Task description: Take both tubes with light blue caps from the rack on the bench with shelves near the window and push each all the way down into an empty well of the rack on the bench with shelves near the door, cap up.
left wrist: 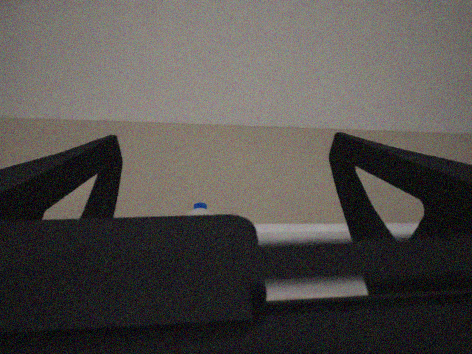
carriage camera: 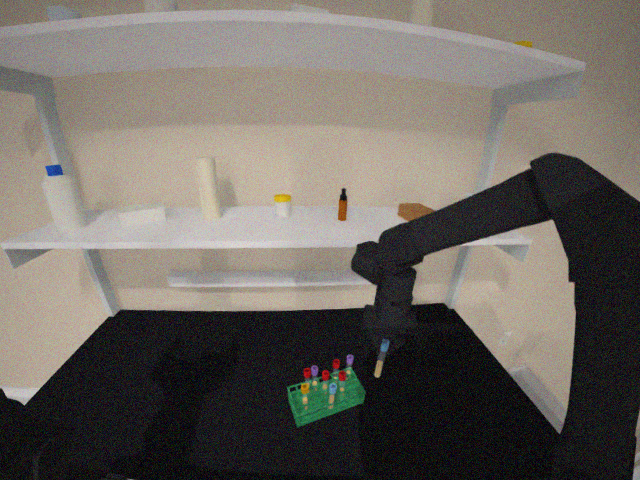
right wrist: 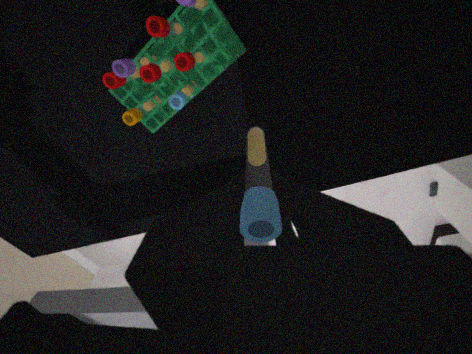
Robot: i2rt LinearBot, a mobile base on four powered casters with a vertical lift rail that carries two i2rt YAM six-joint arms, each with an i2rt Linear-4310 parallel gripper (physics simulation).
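Frame: origin at the left arm's base, x left, y back, z up, level; centimetres.
Seen in the pictures: left gripper, fingertip midpoint: (left wrist: 228, 146); right gripper, fingertip midpoint: (carriage camera: 381, 354) (right wrist: 258, 180).
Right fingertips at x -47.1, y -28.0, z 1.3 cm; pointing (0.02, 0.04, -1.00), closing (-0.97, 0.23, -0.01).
A point is followed by its place in that frame.
A green rack (carriage camera: 330, 410) {x -37.5, y -29.8, z -23.0 cm} (right wrist: 232, 37) {x -46.1, y -35.6, z -20.2 cm} stands on the black bench top. It holds a tube with a light blue cap (carriage camera: 332, 388) {x -37.6, y -30.4, z -14.0 cm} (right wrist: 177, 101) {x -38.0, y -31.1, z -14.0 cm}, along with red, purple and orange capped tubes. My right gripper (carriage camera: 385, 345) {x -47.1, y -28.0, z 1.2 cm} is shut on another light-blue-capped tube (carriage camera: 379, 360) {x -46.6, y -27.5, z 0.1 cm} (right wrist: 260, 212) {x -47.3, y -29.1, z 5.0 cm}, held by its cap in the air to the right of the rack, cap up and slightly tilted. The fingertips are dark and hard to make out in the right wrist view. My left gripper (left wrist: 228, 146) {x 0.2, y -3.9, z 43.7 cm} is open and empty, away from the rack.
A shelf (carriage camera: 248, 240) {x -16.7, y -43.8, z 19.8 cm} above the bench carries a white bottle with a blue cap (carriage camera: 64, 201) {x 35.9, y -47.0, z 28.2 cm} (left wrist: 200, 206) {x 6.8, y -57.5, z 82.0 cm}, a tall cream cylinder (carriage camera: 208, 188) {x -1.9, y -57.7, z 29.2 cm}, a yellow-lidded jar (carriage camera: 282, 205) {x -22.1, y -61.8, z 23.5 cm}, an amber bottle (carriage camera: 342, 206) {x -39.7, y -60.3, z 24.1 cm} and a brown block (carriage camera: 413, 211) {x -60.8, y -60.1, z 23.5 cm}. A higher shelf (carriage camera: 258, 43) {x -18.1, y -55.3, z 63.6 cm} hangs over it.
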